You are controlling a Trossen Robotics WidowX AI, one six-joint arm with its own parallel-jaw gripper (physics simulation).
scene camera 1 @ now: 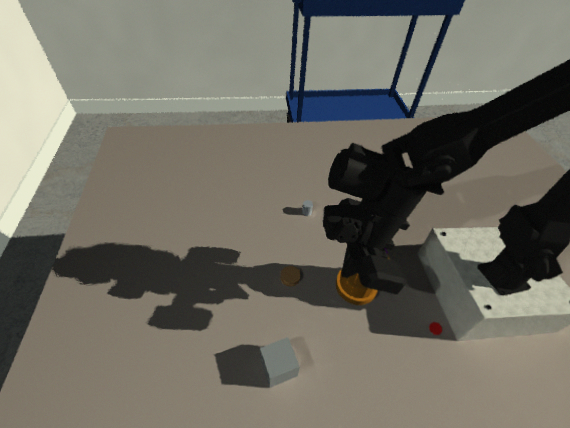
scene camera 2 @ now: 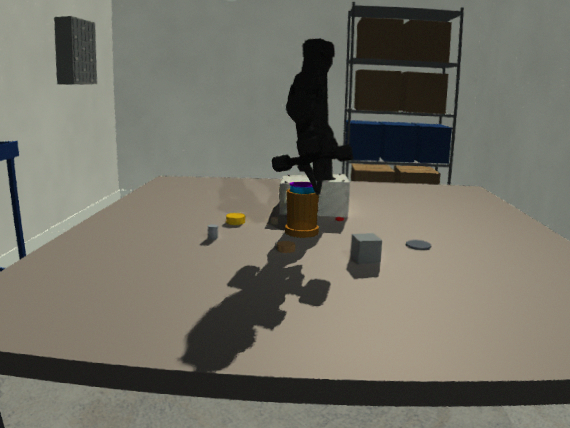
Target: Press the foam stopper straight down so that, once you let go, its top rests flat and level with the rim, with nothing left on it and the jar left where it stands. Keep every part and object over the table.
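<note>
A ribbed orange jar (scene camera 1: 357,298) (scene camera 2: 302,212) stands upright on its wide round base in front of the white block. At its mouth a cyan band (scene camera 2: 301,190) with a purple top (scene camera 2: 301,185) shows above the rim in scene camera 2; whether the purple is part of the stopper or a separate thing I cannot tell. In scene camera 1 the arm hides most of the jar's top. My gripper (scene camera 1: 351,272) (scene camera 2: 318,191) is shut and empty. Its tips are low at the jar's mouth, overlapping the rim's right edge in scene camera 2. Contact is not clear.
A white block (scene camera 1: 457,290) (scene camera 2: 332,200) stands behind the jar, a red disc (scene camera 1: 435,328) (scene camera 2: 339,219) beside it. An orange-brown disc (scene camera 1: 291,275) (scene camera 2: 286,246), grey cube (scene camera 1: 280,361) (scene camera 2: 366,248), small grey cylinder (scene camera 1: 307,208) (scene camera 2: 213,232), yellow disc (scene camera 2: 235,219) and grey disc (scene camera 2: 418,244) lie around.
</note>
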